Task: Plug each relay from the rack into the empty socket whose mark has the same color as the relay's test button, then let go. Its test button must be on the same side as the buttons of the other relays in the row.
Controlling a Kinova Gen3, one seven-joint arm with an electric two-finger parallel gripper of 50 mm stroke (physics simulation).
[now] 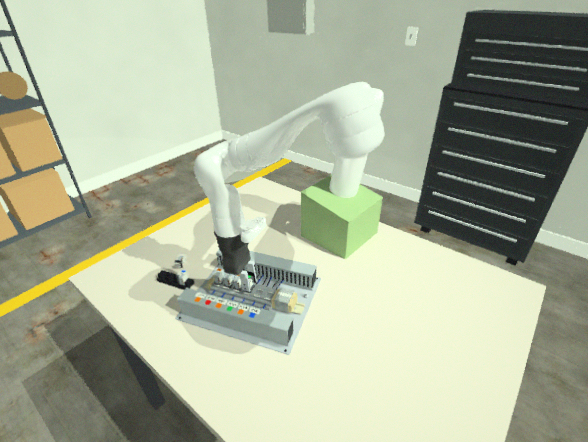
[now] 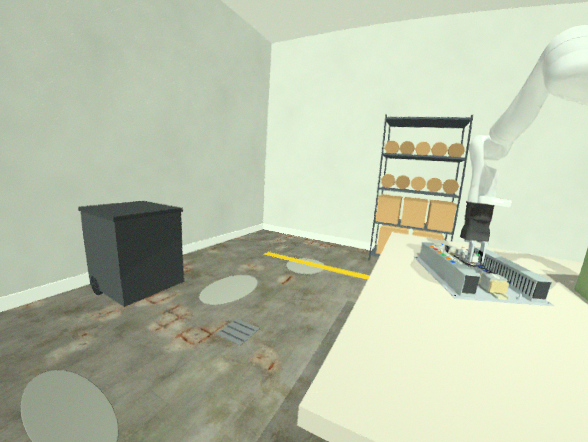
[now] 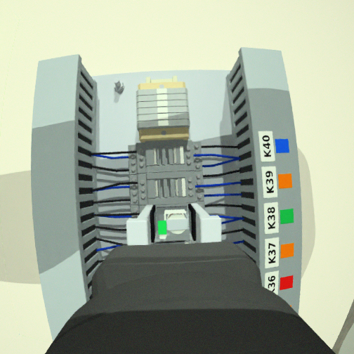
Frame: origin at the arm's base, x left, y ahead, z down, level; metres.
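Seen in the pictures: gripper, fingertip midpoint: point(image 1: 249, 285) point(image 2: 474, 261); arm's base at its link origin: point(image 1: 343, 189).
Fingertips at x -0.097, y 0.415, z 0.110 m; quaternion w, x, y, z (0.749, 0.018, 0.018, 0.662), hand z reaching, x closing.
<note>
Pixels of each thing's top centre, then the offset from my fingertips to it.
- green mark at its top centre: point(image 1: 229, 308) dz -0.012, dx +0.008, dy +0.098 m
- black rack at its top centre: point(image 1: 174, 276) dz +0.028, dx -0.234, dy +0.050 m
- relay with a blue button, top centre: point(image 1: 181, 272) dz +0.003, dx -0.202, dy +0.046 m
- dark piece at its top centre: point(image 1: 179, 257) dz +0.024, dx -0.276, dy -0.017 m
- beige-ended terminal block at its top centre: point(image 1: 284, 294) point(image 2: 495, 275) dz +0.004, dx +0.096, dy -0.018 m
My gripper point(image 1: 247, 278) point(image 2: 477, 253) point(image 3: 171, 216) is shut on a relay point(image 3: 176, 223) with a green test button point(image 3: 162, 227), upright over the socket row, level with the green mark point(image 3: 287, 216) point(image 1: 230, 308) of K38. The button faces away from the marks. Its pins are hidden, so I cannot tell how deep it sits. Empty sockets point(image 3: 167, 156) point(image 3: 170, 187) show at K40, marked blue point(image 3: 282, 146), and K39, marked orange point(image 3: 285, 181). Other relays point(image 1: 218, 279) stand in the row beside the gripper. The black rack point(image 1: 166, 278) holds a relay with a blue button point(image 1: 183, 275).
A small white and dark piece point(image 1: 180, 261) shows behind the rack. Slotted wire ducts point(image 3: 56, 150) point(image 1: 235, 317) flank the sockets, with wires running between. A beige-ended terminal block point(image 3: 162, 107) point(image 1: 284, 301) point(image 2: 495, 286) stands at the row's end. The green arm base point(image 1: 342, 220) is behind.
</note>
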